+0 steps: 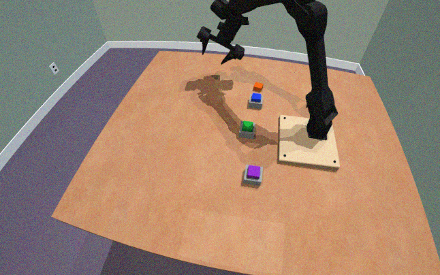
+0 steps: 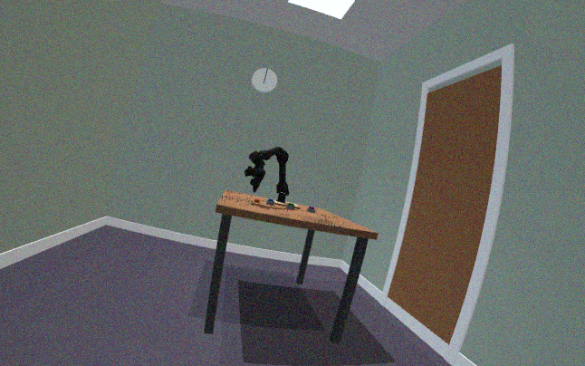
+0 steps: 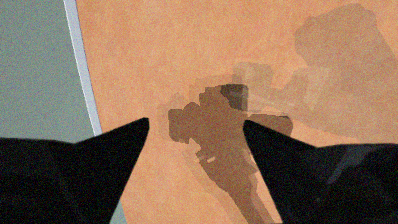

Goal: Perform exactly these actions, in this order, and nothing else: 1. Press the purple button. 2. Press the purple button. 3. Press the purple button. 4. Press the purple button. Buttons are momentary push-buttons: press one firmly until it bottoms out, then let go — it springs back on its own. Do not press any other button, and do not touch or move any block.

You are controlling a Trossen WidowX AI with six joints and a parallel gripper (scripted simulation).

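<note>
My gripper tip is now 44 cm to the right of the purple button, 21 cm past it and 6 cm above it. Round my gripper tip: green button: 28 cm to the left, 18 cm behind, 6 cm below.
</note>
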